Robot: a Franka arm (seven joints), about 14 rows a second.
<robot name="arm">
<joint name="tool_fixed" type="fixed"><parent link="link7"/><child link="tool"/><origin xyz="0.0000 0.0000 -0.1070" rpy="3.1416 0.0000 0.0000"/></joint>
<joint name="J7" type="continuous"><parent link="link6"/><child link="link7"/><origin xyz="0.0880 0.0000 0.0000" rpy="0.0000 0.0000 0.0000"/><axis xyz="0 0 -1"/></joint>
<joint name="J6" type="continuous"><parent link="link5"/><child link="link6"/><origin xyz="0.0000 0.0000 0.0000" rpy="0.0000 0.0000 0.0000"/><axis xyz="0 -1 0"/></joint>
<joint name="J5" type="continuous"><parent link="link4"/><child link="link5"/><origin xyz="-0.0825 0.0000 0.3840" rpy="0.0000 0.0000 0.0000"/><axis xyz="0 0 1"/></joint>
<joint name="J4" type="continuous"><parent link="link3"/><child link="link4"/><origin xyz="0.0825 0.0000 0.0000" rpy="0.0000 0.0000 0.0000"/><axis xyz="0 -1 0"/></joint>
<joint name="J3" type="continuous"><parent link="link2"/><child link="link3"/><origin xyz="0.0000 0.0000 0.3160" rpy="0.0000 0.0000 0.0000"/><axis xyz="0 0 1"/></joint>
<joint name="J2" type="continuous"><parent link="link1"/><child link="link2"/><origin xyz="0.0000 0.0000 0.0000" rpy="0.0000 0.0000 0.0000"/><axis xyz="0 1 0"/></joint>
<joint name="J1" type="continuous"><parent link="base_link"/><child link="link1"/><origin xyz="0.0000 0.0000 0.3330" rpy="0.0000 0.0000 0.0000"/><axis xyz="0 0 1"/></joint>
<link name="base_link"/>
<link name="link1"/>
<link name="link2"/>
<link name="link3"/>
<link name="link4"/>
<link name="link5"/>
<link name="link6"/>
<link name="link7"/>
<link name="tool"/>
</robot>
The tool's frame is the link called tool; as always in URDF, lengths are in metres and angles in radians. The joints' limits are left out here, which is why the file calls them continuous.
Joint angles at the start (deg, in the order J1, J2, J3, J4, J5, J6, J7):
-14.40, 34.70, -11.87, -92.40, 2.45, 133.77, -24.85
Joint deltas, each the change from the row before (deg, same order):
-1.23, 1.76, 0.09, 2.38, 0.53, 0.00, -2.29
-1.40, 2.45, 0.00, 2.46, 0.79, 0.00, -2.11
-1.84, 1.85, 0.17, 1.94, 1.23, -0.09, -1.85
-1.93, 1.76, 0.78, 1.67, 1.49, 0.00, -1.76
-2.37, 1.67, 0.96, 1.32, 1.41, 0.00, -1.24
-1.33, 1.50, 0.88, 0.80, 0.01, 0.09, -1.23
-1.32, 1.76, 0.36, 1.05, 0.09, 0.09, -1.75
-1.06, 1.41, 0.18, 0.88, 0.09, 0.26, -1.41
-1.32, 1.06, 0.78, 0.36, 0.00, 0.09, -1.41
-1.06, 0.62, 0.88, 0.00, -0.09, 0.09, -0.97
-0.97, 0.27, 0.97, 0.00, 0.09, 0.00, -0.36
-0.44, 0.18, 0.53, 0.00, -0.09, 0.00, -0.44
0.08, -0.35, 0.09, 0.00, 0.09, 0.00, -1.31
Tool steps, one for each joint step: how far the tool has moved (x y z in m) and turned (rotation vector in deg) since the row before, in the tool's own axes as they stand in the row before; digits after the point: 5 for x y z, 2 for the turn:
0.00314, 0.01429, 0.00475, -0.21, 0.51, -1.04
-0.00004, 0.01584, 0.01290, 0.04, -0.03, -0.54
-0.00439, 0.01889, 0.01031, 0.49, 0.17, 0.42
-0.00368, 0.01398, 0.01146, 1.11, 0.42, 0.41
-0.00795, 0.01691, 0.01305, 1.28, 0.26, 1.27
-0.00423, 0.00612, 0.01386, 0.66, -0.41, -0.57
-0.00666, 0.01070, 0.01474, 0.36, -0.54, -0.74
-0.00586, 0.00969, 0.01117, 0.11, -0.27, -0.52
-0.00667, 0.00638, 0.01144, 0.71, -0.32, -0.60
-0.00478, 0.00268, 0.00848, 0.75, -0.19, -0.48
-0.00260, 0.00150, 0.00417, 0.80, 0.20, 0.12
-0.00085, -0.00012, 0.00265, 0.39, 0.03, -0.36
0.00227, -0.00099, -0.00430, -0.08, 0.38, -1.39

